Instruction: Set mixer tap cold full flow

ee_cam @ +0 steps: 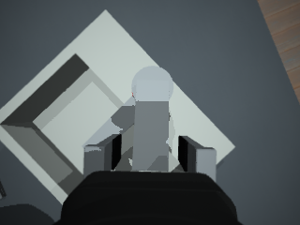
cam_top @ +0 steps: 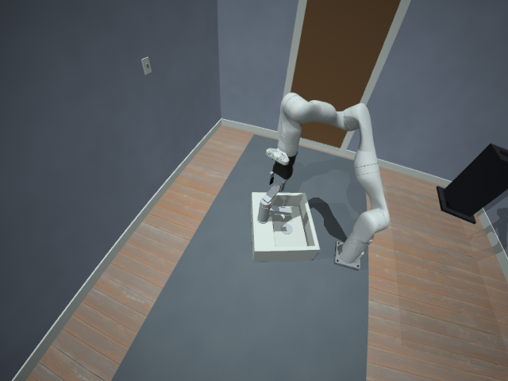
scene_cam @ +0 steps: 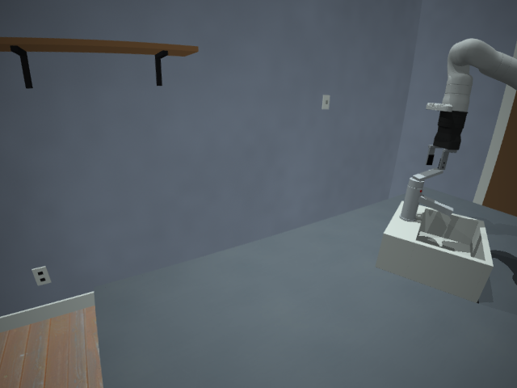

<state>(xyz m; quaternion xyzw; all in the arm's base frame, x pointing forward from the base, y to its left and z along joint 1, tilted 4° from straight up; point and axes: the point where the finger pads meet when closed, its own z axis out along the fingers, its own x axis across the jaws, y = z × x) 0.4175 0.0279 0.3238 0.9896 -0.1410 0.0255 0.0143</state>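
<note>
My hand is 40 mm above the flat lever, 20 mm to the right of it and 10 mm short of it. Also, from my hand: white basin 280 mm below, 90 mm behind; grey mixer tap 90 mm below, 40 mm to the left.
</note>
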